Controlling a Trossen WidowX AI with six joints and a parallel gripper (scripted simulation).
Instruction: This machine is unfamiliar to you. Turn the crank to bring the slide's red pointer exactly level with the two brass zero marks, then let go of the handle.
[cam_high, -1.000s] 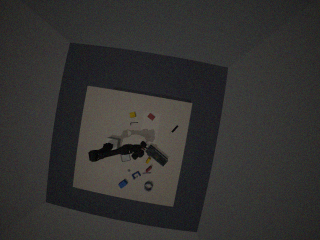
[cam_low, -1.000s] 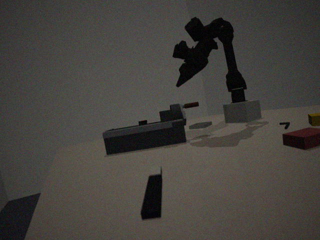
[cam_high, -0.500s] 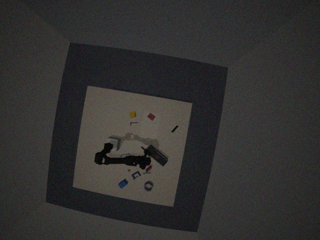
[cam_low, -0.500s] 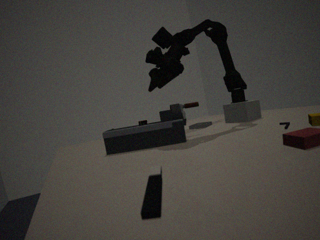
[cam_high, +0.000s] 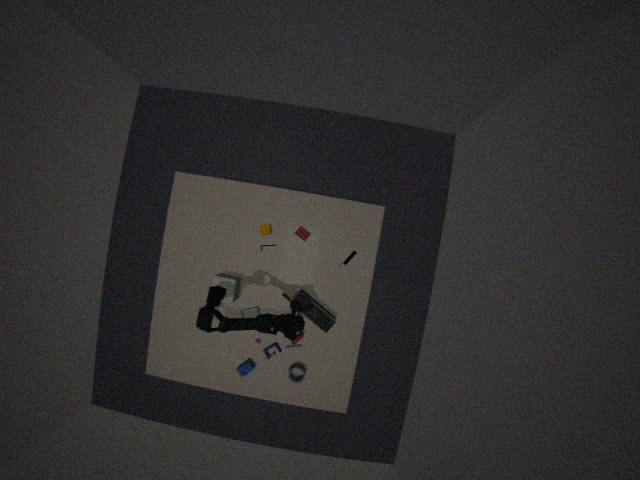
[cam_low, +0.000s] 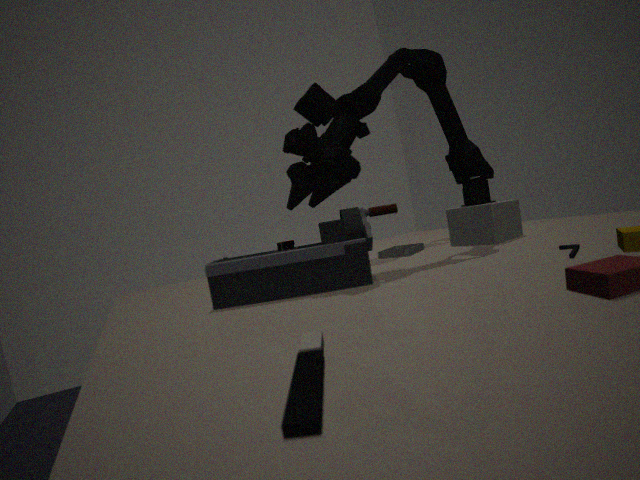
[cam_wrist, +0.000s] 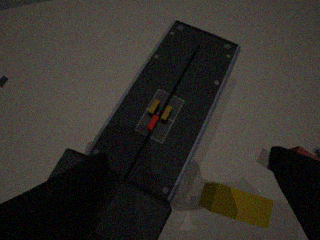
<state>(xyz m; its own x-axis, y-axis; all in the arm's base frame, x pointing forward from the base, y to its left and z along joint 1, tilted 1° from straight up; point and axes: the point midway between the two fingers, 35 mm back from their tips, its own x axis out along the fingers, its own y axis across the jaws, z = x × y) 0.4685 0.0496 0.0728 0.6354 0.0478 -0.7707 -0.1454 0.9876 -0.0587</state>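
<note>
Now: the brown crank handle 130 mm behind my gripper tip, 70 mm to the left of it and 30 mm below it. Round my gripper tip: red pointer (60 mm below, 30 mm to the left, 30 mm ahead); then grey plate (300 mm behind, 150 mm to the right, 140 mm below); then blue piece (460 mm to the right, 210 mm behind, 120 mm below).
</note>
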